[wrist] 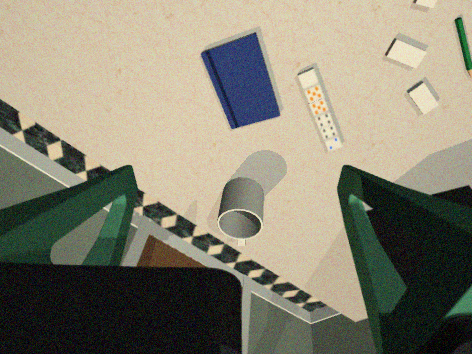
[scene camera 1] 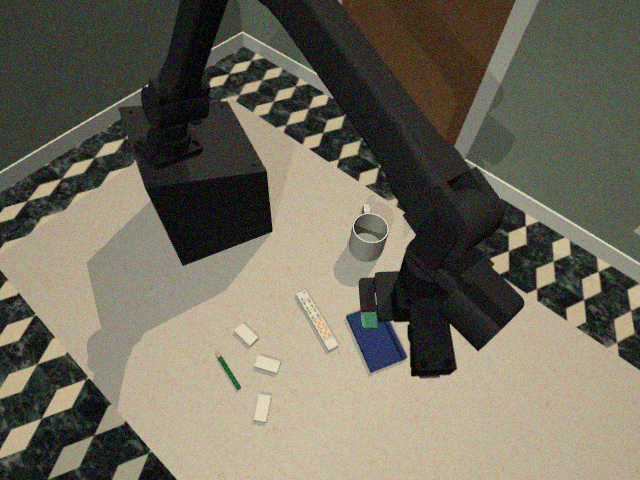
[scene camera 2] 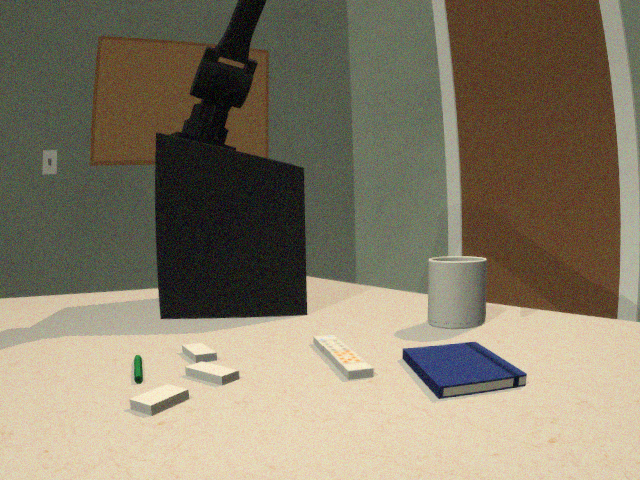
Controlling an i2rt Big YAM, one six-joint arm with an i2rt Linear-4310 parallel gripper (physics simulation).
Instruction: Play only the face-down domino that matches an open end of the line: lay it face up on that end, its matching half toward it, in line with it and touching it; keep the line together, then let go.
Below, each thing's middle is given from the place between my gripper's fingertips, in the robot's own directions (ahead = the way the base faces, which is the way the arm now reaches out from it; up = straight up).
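There is the grey mug (scene camera 2: 457,286), and my hand is far above it, well past it and a long way to the right of it.
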